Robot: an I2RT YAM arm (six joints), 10 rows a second.
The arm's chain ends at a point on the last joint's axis. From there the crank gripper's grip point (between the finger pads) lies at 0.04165 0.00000 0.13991 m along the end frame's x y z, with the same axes.
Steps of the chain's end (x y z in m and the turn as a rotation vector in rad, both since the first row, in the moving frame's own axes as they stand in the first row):
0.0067, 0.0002, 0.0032, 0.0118, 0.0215, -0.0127
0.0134, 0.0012, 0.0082, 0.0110, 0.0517, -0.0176
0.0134, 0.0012, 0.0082, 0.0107, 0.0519, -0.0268
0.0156, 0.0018, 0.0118, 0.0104, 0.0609, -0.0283
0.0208, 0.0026, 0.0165, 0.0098, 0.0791, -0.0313
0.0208, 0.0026, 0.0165, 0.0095, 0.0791, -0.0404
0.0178, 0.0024, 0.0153, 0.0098, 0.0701, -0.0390
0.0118, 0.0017, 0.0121, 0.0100, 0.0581, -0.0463
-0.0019, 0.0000, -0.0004, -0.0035, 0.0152, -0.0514
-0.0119, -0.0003, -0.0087, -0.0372, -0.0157, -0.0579
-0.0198, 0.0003, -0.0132, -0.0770, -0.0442, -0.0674
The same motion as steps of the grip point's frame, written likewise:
0.0097, -0.0020, 0.0023, 0.0118, 0.0215, -0.0127
0.0206, -0.0011, 0.0058, 0.0110, 0.0517, -0.0176
0.0206, -0.0015, 0.0058, 0.0107, 0.0519, -0.0268
0.0240, -0.0009, 0.0090, 0.0104, 0.0609, -0.0283
0.0317, -0.0002, 0.0128, 0.0098, 0.0791, -0.0313
0.0317, -0.0006, 0.0128, 0.0095, 0.0791, -0.0404
0.0274, -0.0008, 0.0120, 0.0098, 0.0701, -0.0390
0.0198, -0.0018, 0.0094, 0.0100, 0.0581, -0.0463
0.0002, -0.0017, -0.0010, -0.0035, 0.0152, -0.0514
-0.0140, 0.0026, -0.0081, -0.0372, -0.0157, -0.0579
-0.0257, 0.0085, -0.0118, -0.0770, -0.0442, -0.0674

